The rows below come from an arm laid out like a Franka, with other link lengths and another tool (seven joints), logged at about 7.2 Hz.
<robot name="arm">
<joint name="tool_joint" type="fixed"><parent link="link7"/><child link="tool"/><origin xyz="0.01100 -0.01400 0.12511" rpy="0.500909 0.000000 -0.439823"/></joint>
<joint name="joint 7" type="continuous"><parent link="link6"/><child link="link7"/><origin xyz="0.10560 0.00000 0.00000" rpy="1.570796 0.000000 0.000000"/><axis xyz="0 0 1"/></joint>
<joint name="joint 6" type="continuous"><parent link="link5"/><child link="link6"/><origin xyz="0.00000 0.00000 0.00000" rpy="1.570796 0.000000 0.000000"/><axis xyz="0 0 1"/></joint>
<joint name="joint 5" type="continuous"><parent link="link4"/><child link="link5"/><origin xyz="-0.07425 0.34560 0.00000" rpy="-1.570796 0.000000 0.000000"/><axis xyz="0 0 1"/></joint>
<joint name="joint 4" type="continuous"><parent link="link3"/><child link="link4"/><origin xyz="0.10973 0.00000 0.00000" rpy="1.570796 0.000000 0.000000"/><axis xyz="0 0 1"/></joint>
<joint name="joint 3" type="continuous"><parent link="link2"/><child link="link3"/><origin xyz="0.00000 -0.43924 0.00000" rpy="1.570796 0.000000 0.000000"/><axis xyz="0 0 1"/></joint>
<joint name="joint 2" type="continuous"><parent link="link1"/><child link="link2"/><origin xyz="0.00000 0.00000 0.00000" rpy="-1.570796 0.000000 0.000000"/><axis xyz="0 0 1"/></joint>
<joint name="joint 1" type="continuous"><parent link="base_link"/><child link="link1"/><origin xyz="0.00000 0.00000 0.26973" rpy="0.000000 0.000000 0.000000"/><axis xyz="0 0 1"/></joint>
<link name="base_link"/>
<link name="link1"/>
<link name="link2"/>
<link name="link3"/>
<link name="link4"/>
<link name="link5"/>
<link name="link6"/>
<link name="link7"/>
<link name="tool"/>
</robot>
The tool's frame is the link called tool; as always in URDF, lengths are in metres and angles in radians. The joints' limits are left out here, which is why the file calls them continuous.
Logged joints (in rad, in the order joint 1, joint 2, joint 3, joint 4, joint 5, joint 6, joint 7), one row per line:
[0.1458 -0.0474 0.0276 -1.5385 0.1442 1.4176 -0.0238]
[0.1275 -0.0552 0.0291 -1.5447 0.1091 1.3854 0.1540]
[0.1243 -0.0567 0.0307 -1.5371 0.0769 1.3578 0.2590]
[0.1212 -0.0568 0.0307 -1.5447 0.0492 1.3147 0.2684]
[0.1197 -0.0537 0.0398 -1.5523 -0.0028 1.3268 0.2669]
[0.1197 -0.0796 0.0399 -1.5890 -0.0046 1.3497 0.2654]
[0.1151 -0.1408 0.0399 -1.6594 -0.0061 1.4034 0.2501]
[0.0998 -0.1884 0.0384 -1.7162 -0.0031 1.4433 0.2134]
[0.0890 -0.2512 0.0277 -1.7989 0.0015 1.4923 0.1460]
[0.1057 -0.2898 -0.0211 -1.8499 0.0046 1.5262 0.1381]
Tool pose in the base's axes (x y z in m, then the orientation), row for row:
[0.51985 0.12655 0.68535 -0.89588 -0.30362 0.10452 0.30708]
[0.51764 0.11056 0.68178 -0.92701 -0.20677 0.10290 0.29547]
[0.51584 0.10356 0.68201 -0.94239 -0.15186 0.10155 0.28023]
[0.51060 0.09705 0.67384 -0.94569 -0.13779 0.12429 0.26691]
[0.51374 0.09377 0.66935 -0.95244 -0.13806 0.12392 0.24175]
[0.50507 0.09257 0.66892 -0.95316 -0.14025 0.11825 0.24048]
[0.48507 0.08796 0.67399 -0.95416 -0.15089 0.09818 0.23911]
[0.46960 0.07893 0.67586 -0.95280 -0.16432 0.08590 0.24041]
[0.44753 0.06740 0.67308 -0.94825 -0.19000 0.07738 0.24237]
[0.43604 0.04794 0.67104 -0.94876 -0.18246 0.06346 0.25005]
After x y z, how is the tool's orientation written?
As a quaternion, x y z w.
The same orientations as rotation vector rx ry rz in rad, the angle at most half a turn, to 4 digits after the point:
[-2.3697 -0.8031 0.2765]
[-2.4663 -0.5501 0.2738]
[-2.5265 -0.4071 0.2722]
[-2.5525 -0.3719 0.3355]
[-2.6043 -0.3775 0.3388]
[-2.6080 -0.3837 0.3236]
[-2.6126 -0.4132 0.2688]
[-2.6071 -0.4496 0.2350]
[-2.5920 -0.5194 0.2115]
[-2.5831 -0.4968 0.1728]

